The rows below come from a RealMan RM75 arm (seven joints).
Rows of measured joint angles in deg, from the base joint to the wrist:
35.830 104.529 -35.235 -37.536 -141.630 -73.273 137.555
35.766 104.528 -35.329 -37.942 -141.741 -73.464 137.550
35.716 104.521 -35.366 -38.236 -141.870 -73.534 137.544
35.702 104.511 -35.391 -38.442 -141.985 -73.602 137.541
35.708 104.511 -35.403 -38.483 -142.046 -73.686 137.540
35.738 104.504 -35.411 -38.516 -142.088 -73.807 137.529
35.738 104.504 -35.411 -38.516 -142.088 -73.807 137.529
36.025 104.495 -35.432 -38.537 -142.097 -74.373 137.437
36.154 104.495 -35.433 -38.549 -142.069 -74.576 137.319
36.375 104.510 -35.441 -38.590 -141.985 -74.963 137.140
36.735 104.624 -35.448 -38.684 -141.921 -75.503 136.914
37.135 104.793 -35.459 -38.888 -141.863 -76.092 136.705
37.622 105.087 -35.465 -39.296 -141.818 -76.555 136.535
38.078 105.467 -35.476 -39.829 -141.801 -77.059 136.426
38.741 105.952 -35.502 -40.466 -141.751 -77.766 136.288
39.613 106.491 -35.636 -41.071 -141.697 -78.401 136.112
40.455 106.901 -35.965 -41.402 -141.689 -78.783 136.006
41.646 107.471 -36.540 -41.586 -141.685 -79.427 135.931
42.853 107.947 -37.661 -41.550 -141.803 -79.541 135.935
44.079 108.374 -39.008 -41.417 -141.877 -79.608 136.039
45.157 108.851 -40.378 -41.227 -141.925 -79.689 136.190
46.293 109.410 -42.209 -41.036 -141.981 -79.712 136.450
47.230 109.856 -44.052 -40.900 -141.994 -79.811 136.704
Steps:
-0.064 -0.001 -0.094 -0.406 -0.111 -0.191 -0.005
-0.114 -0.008 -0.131 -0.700 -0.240 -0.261 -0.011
-0.128 -0.018 -0.156 -0.906 -0.355 -0.329 -0.014
-0.122 -0.018 -0.168 -0.947 -0.416 -0.413 -0.015
-0.092 -0.025 -0.176 -0.980 -0.458 -0.534 -0.026
-0.092 -0.025 -0.176 -0.980 -0.458 -0.534 -0.026
0.195 -0.034 -0.197 -1.001 -0.467 -1.100 -0.118
0.324 -0.034 -0.198 -1.013 -0.439 -1.303 -0.236
0.545 -0.019 -0.206 -1.054 -0.355 -1.690 -0.415
0.905 0.095 -0.213 -1.148 -0.291 -2.230 -0.641
1.305 0.264 -0.224 -1.352 -0.233 -2.819 -0.850
1.792 0.558 -0.230 -1.760 -0.188 -3.282 -1.020
2.248 0.938 -0.241 -2.293 -0.171 -3.786 -1.129
2.911 1.423 -0.267 -2.930 -0.121 -4.493 -1.267
3.783 1.962 -0.401 -3.535 -0.067 -5.128 -1.443
4.625 2.372 -0.730 -3.866 -0.059 -5.510 -1.549
5.816 2.942 -1.305 -4.050 -0.055 -6.154 -1.624
7.023 3.418 -2.426 -4.014 -0.173 -6.268 -1.620
8.249 3.845 -3.773 -3.881 -0.247 -6.335 -1.516
9.327 4.322 -5.143 -3.691 -0.295 -6.416 -1.365
10.463 4.881 -6.974 -3.500 -0.351 -6.439 -1.105
11.400 5.327 -8.817 -3.364 -0.364 -6.538 -0.851

